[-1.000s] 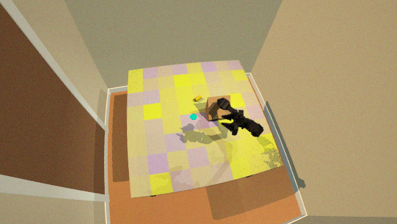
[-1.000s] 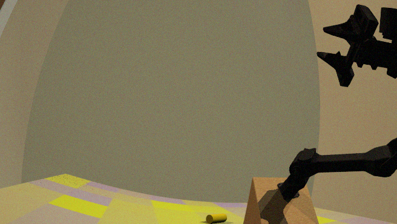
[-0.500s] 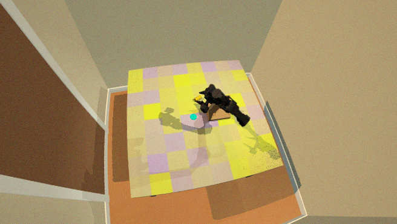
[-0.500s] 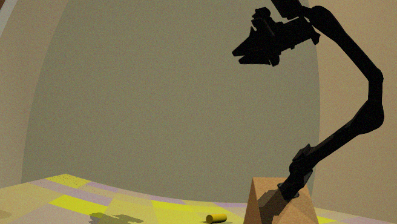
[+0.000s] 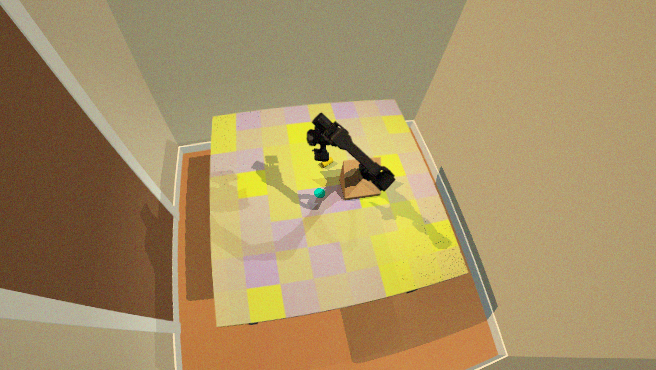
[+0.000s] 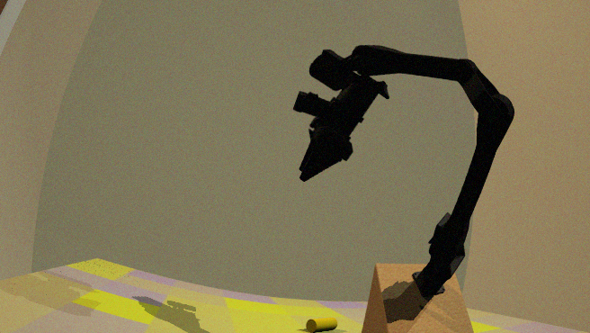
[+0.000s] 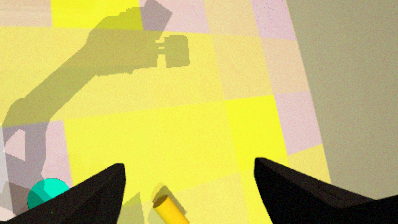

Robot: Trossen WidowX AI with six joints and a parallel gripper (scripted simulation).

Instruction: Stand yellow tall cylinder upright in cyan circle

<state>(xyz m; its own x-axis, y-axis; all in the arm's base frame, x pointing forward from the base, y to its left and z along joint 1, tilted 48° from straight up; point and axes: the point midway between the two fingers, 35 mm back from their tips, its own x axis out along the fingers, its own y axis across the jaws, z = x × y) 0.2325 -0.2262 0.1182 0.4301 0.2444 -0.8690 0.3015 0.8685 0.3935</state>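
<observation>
Now: gripper tip 120 mm past the yellow tall cylinder, 80 mm to the left of it and 310 mm above it. Also, from my gripper tip: cyan circle 30 mm behind, 90 mm to the left, 320 mm below.
</observation>
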